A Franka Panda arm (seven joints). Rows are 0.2 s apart.
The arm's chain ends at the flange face. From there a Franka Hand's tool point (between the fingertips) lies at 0.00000 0.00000 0.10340 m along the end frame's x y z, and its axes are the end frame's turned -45 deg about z.
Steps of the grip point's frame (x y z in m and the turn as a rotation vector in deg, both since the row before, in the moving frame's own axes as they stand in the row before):
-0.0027, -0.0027, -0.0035, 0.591, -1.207, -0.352
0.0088, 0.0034, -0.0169, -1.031, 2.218, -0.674
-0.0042, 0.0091, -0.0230, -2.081, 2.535, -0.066
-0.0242, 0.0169, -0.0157, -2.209, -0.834, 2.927
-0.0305, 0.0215, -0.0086, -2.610, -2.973, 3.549
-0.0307, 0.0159, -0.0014, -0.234, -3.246, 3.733
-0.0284, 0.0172, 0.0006, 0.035, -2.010, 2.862
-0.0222, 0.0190, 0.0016, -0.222, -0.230, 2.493
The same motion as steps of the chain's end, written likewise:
-0.0015, -0.0008, -0.0035, -0.436, -1.271, -0.352
0.0045, -0.0023, -0.0168, 0.839, 2.297, -0.674
-0.0024, 0.0100, -0.0228, 0.321, 3.264, -0.066
-0.0068, 0.0251, -0.0156, -2.152, 0.972, 2.927
-0.0057, 0.0297, -0.0084, -3.948, -0.257, 3.549
-0.0065, 0.0286, -0.0012, -2.461, -2.130, 3.733
-0.0052, 0.0298, 0.0007, -1.397, -1.446, 2.862
-0.0022, 0.0286, 0.0016, -0.320, -0.006, 2.493

